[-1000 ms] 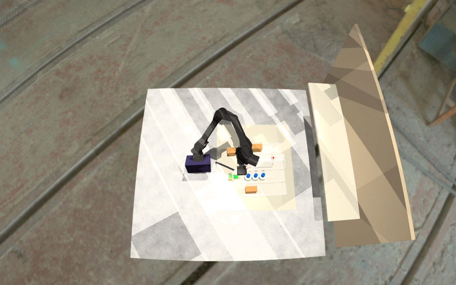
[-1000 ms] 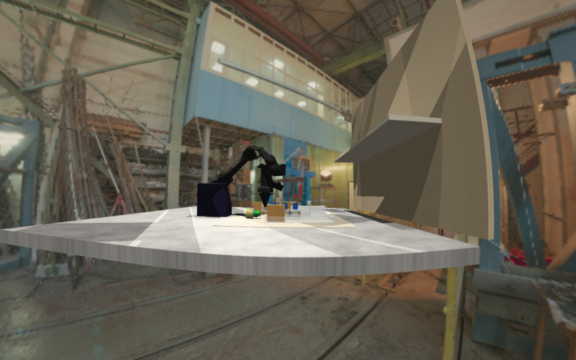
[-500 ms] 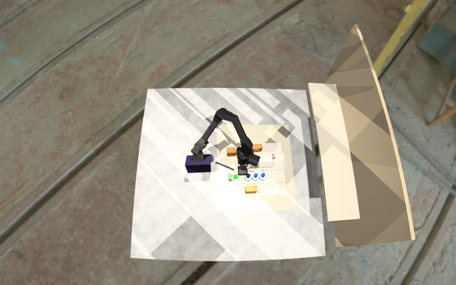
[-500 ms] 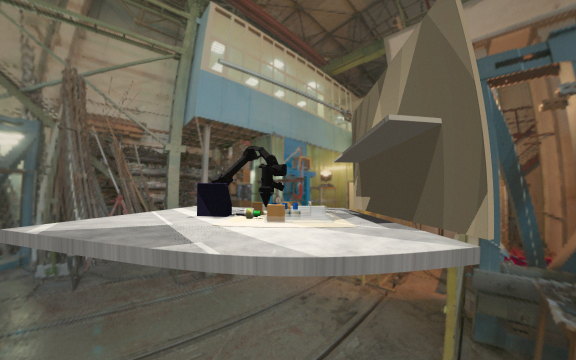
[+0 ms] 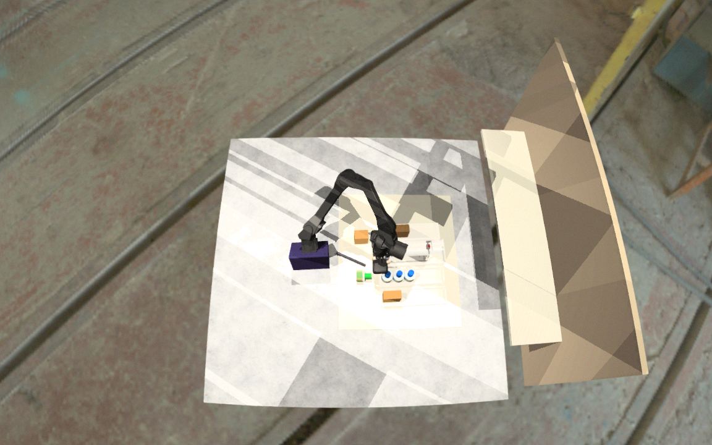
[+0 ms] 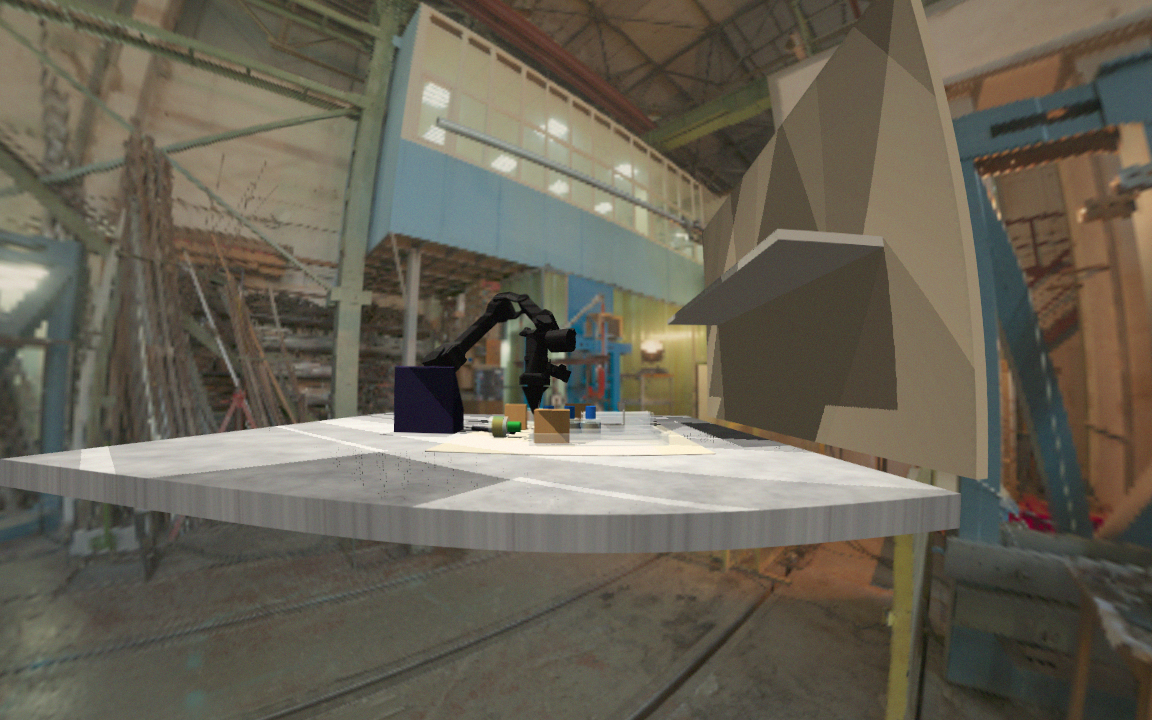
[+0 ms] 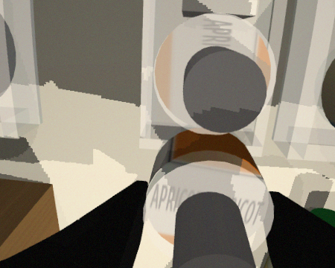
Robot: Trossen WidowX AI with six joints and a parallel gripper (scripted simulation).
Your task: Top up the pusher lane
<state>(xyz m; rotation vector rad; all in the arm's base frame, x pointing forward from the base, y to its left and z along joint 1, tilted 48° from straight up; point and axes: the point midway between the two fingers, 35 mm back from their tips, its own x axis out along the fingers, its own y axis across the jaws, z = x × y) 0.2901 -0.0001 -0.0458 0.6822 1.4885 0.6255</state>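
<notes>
My gripper tip is 110 mm past the dark rod, 20 mm to the right of it and 50 mm above it. From my gripper tip the other things lie so: orange-brown block 60 mm behind, 110 mm to the left, 20 mm below; then lane 180 mm ahead, 20 mm to the left, 30 mm below.
</notes>
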